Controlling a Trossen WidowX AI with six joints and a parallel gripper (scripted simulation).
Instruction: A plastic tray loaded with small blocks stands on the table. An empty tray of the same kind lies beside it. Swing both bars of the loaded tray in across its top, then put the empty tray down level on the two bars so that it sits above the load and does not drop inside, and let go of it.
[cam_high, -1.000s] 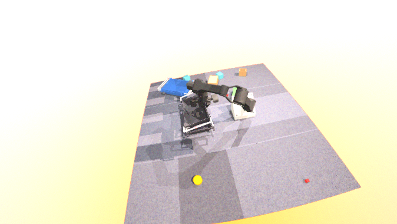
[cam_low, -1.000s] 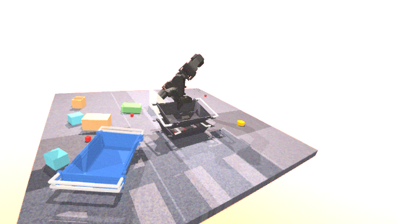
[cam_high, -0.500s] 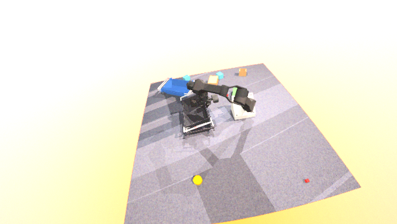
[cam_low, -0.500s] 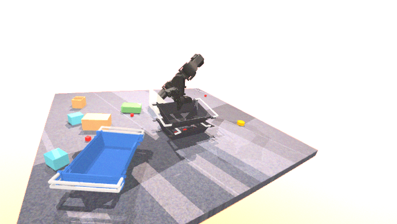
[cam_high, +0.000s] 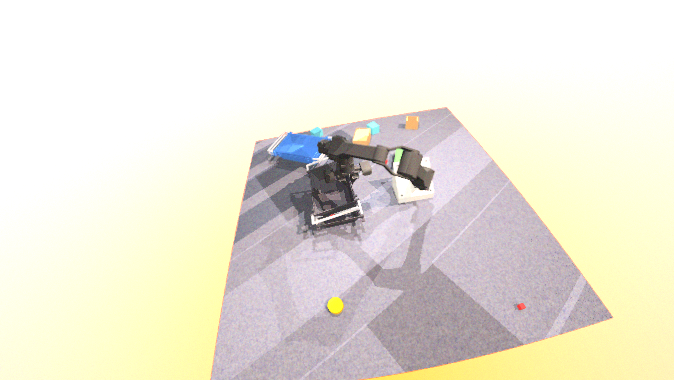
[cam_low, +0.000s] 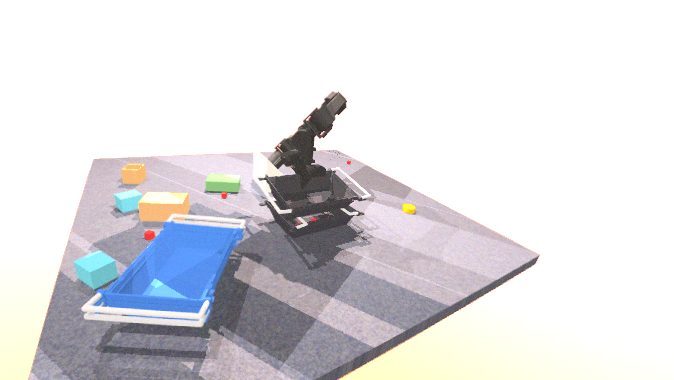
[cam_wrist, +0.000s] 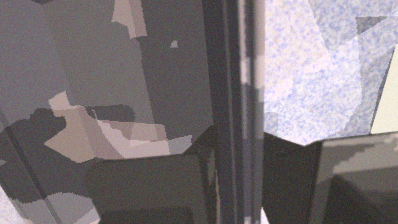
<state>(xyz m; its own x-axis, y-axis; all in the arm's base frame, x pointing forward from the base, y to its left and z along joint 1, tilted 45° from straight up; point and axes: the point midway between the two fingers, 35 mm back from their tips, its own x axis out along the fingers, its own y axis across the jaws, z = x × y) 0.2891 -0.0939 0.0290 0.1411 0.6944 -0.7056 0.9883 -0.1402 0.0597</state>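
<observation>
My gripper tip is 8 cm short of the dark tray, 1 cm to the left of it and 2 cm below it. From my gripper tip the other things lie so: green block (32 cm behind, 15 cm to the right, 8 cm below); yellow disc (17 cm ahead, 43 cm to the left, 9 cm below).
</observation>
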